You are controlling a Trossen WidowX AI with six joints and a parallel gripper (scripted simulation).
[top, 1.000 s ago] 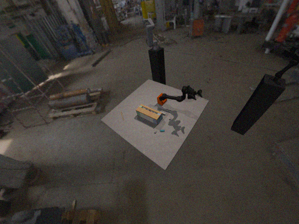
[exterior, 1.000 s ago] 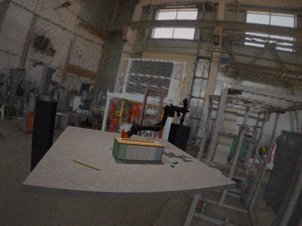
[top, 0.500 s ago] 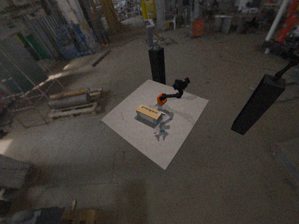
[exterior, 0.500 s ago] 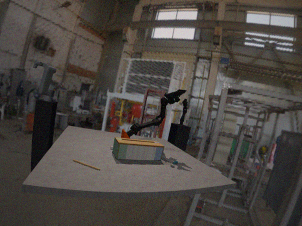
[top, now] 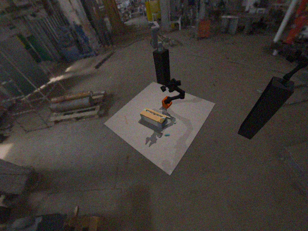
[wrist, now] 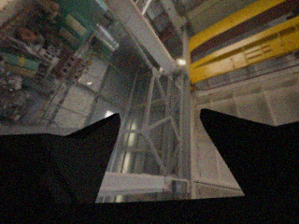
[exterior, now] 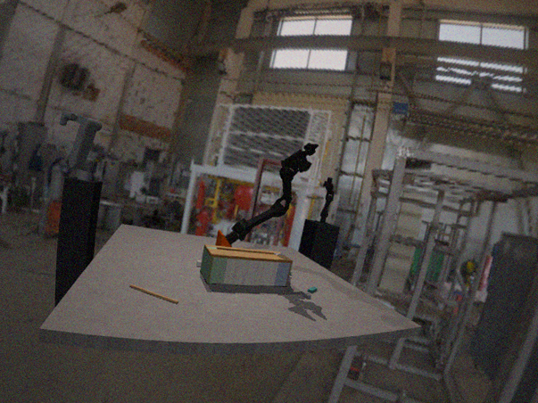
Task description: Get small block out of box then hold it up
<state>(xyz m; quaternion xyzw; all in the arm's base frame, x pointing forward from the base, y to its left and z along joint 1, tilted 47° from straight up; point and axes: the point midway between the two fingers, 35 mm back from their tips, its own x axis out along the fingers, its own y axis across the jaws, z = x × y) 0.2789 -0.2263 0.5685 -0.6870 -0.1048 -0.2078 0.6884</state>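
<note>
Now: the box 61 cm below my gripper tip, 24 cm to the right of it and 1 cm ahead of it. Also, from my gripper tip: teal block: 66 cm below, 14 cm ahead, 8 cm to the left; thin yellow stick: 67 cm below, 63 cm to the right, 29 cm ahead.
</note>
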